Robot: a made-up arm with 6 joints. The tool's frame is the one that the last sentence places. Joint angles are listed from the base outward.
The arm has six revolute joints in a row. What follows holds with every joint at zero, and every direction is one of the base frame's. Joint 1 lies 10 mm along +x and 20 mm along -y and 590 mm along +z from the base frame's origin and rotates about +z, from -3.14 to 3.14 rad. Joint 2 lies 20 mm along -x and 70 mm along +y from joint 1 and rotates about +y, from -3.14 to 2.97 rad. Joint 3 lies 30 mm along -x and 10 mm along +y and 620 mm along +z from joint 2 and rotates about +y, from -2.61 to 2.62 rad. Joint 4 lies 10 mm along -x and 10 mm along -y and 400 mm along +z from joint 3 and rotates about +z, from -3.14 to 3.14 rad. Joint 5 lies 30 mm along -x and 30 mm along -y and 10 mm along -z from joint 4 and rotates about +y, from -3.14 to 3.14 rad. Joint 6 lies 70 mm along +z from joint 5 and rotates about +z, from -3.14 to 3.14 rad. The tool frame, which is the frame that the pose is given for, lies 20 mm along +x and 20 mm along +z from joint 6; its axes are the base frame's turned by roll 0.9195, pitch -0.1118 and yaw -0.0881 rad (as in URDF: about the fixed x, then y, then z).
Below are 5 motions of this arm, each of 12 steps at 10 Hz.
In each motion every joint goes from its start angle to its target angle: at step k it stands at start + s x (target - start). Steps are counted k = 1, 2, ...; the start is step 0. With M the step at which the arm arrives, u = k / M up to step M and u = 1 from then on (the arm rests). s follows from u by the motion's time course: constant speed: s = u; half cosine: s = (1 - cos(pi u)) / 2; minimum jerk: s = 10 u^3 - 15 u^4 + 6 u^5.
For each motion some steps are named. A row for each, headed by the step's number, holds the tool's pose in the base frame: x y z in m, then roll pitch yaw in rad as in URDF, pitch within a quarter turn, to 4 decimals.
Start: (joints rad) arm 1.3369 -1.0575 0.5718 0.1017 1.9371 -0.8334
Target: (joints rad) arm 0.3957 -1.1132 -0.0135 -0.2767 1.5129 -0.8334
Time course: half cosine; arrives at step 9
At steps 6, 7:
6: -0.7010 -0.5207 1.0895 0.4774 0.4063 -0.4116
7: -0.7803 -0.4434 1.0610 0.6278 0.3655 -0.5168

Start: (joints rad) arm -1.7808 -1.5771 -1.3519 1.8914 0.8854 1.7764
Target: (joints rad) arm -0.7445 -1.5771 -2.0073 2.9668 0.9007 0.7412
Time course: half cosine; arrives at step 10
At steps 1, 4, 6, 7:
1: 0.2481 0.6627 0.1125 -1.3937 0.3282 -2.0886
4: 0.0284 0.5942 0.1123 -1.3525 -0.1263 -1.8764
6: -0.1242 0.4765 0.1364 -1.3080 -0.5290 -1.7241
7: -0.1726 0.4153 0.1543 -1.2753 -0.6921 -1.6821

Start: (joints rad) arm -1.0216 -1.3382 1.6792 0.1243 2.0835 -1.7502
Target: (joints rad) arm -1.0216 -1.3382 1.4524 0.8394 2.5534 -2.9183
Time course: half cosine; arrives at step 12
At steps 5, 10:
5: -0.2096 0.4248 1.0214 -1.6597 -0.2234 -1.5793
10: -0.2140 0.4832 1.0234 -2.0092 -0.3816 -0.5023

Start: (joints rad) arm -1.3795 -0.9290 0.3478 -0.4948 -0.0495 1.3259
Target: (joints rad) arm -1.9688 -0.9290 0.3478 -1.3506 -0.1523 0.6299
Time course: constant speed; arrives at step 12
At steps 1, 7, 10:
1: -0.0322 0.8146 1.3162 0.4718 -0.5874 -0.6642
7: 0.2206 0.7868 1.3187 0.9505 -0.7579 -1.9270
10: 0.3405 0.7446 1.3200 1.2095 -0.6968 -2.5787

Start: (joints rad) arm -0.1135 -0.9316 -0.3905 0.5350 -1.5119 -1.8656
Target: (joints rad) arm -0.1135 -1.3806 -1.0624 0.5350 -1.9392 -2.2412
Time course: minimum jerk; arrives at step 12
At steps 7, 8, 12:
7: -0.8803 0.0518 0.5288 -1.9043 -0.7123 -1.2360
8: -0.8463 0.0495 0.4569 -1.7035 -0.8284 -1.3213
12: -0.7828 0.0451 0.3608 -1.3054 -0.9867 -1.5739

